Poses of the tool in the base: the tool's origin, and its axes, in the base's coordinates. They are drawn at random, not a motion.
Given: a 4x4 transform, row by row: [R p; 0 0 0 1], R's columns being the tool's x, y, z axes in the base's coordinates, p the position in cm. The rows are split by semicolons.
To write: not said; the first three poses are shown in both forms.
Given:
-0.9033 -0.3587 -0.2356 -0.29; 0.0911 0.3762 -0.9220 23.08; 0.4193 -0.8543 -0.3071 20.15; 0 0 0 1
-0.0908 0.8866 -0.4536 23.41; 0.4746 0.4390 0.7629 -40.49; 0.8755 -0.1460 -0.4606 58.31; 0 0 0 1
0.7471 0.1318 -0.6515 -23.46; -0.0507 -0.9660 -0.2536 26.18; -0.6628 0.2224 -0.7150 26.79; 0 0 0 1
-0.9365 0.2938 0.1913 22.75; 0.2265 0.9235 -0.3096 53.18; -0.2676 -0.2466 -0.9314 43.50; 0 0 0 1
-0.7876 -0.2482 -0.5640 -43.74; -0.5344 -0.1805 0.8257 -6.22; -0.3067 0.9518 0.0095 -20.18; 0 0 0 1
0.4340 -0.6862 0.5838 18.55; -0.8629 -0.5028 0.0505 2.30; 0.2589 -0.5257 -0.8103 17.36; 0 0 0 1
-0.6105 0.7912 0.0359 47.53; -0.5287 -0.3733 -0.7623 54.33; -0.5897 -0.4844 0.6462 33.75; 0 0 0 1
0.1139 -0.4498 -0.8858 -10.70; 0.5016 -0.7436 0.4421 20.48; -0.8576 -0.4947 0.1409 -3.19; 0 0 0 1
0.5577 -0.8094 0.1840 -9.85; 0.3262 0.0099 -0.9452 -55.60; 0.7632 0.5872 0.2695 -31.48; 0 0 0 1
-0.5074 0.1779 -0.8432 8.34; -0.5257 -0.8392 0.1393 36.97; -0.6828 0.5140 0.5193 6.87; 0 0 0 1
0.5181 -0.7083 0.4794 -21.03; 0.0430 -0.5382 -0.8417 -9.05; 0.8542 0.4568 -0.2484 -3.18; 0 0 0 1
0.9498 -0.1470 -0.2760 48.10; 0.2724 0.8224 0.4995 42.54; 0.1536 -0.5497 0.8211 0.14; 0 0 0 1
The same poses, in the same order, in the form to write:
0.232 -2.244 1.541 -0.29 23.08 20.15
-1.182 -1.728 -0.536 23.41 -40.49 58.31
2.692 0.064 -1.032 -23.46 26.18 26.79
0.391 2.848 -0.418 22.75 53.18 43.50
0.914 -1.866 -2.076 -43.74 -6.22 -20.18
-2.350 1.325 -0.721 18.55 2.30 17.36
0.431 0.969 -2.045 47.53 54.33 33.75
-1.691 -0.051 1.717 -10.70 20.48 -3.19
1.270 -0.480 0.941 -9.85 -55.60 -31.48
1.255 -0.537 -2.356 8.34 36.97 6.87
1.896 -0.547 1.097 -21.03 -9.05 -3.18
-0.563 -0.231 0.225 48.10 42.54 0.14

